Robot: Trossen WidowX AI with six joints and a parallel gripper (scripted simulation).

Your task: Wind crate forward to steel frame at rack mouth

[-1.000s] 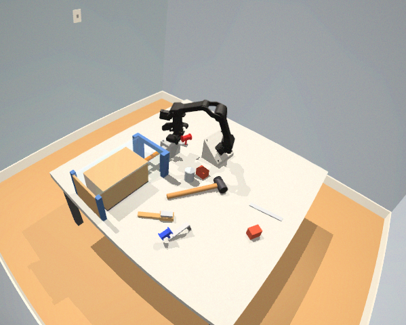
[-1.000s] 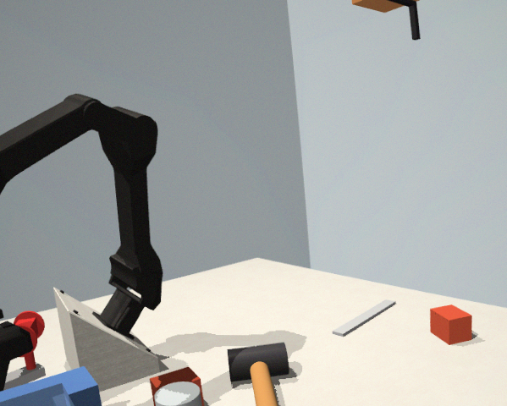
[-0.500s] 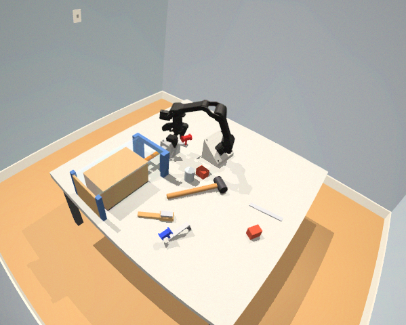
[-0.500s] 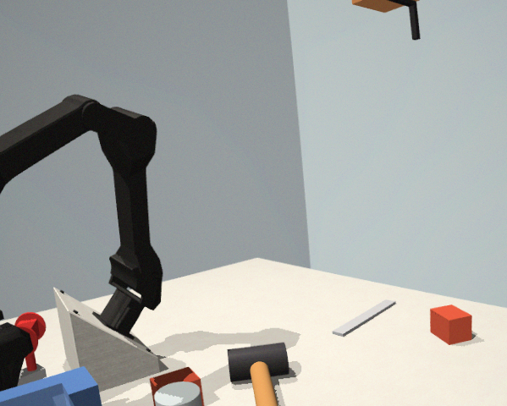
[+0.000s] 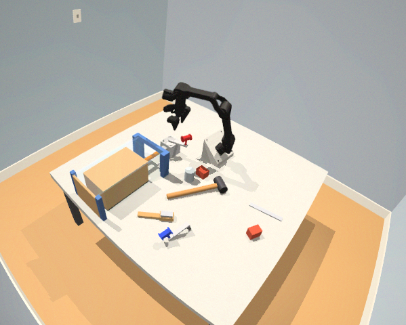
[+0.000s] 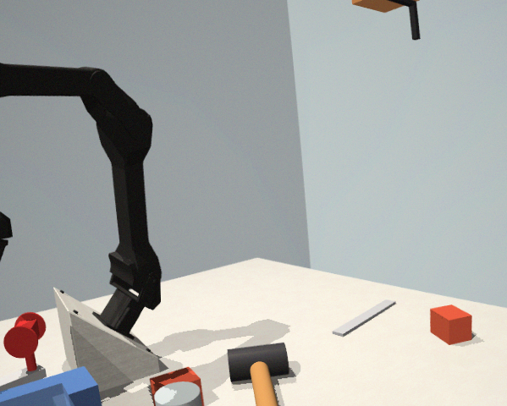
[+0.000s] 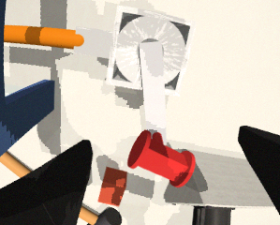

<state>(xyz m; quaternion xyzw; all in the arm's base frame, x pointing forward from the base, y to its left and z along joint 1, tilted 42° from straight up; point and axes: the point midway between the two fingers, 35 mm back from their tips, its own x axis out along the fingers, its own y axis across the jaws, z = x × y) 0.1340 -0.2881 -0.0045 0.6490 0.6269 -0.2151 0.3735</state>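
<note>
My gripper tip is now 1 cm past the red knob, 6 cm to the right of it and 8 cm above it. Round my gripper tip: grey crank bar 2 cm to the left, 10 cm below; then grey winch 1 cm behind, 5 cm to the right, 18 cm below; then blue frame 17 cm ahead, 5 cm to the right, 10 cm below.
</note>
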